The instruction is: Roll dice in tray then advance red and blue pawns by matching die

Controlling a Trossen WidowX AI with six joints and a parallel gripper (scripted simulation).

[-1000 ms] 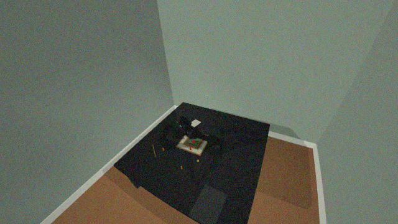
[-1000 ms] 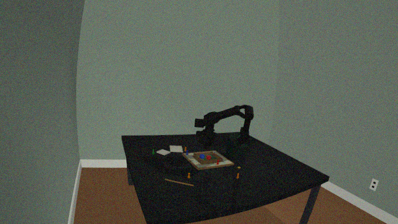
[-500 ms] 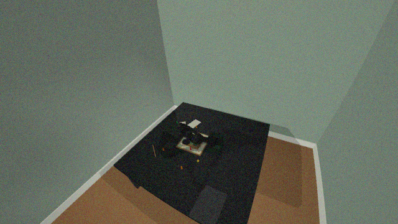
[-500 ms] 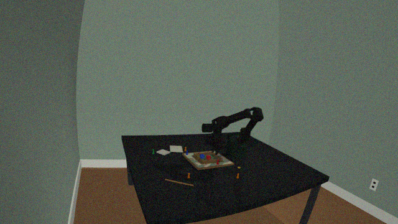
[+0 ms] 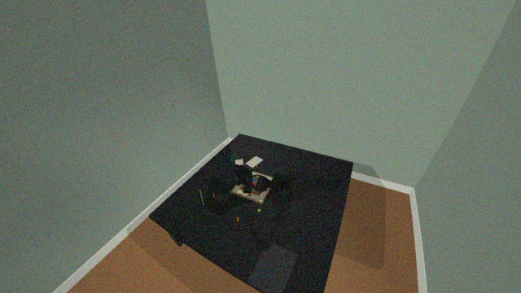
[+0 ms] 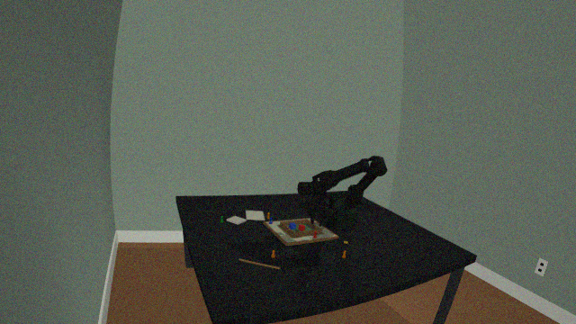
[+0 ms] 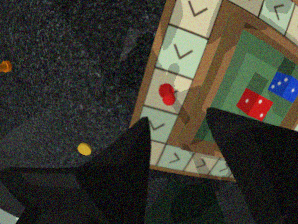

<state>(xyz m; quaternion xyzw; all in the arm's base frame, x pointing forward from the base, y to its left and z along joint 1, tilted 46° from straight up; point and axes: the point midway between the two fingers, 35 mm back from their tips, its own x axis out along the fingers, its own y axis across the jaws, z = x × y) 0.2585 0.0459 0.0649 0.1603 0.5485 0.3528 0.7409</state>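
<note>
Now: gripper tip 5 cm above the red pawn. The rest, counted from my gripper tip: blue pawn (24 cm to the right, 11 cm ahead, 5 cm below); yellow piece (12 cm behind, 10 cm to the left, 7 cm below); green tray (11 cm to the right, 7 cm below, 1 cm ahead).
</note>
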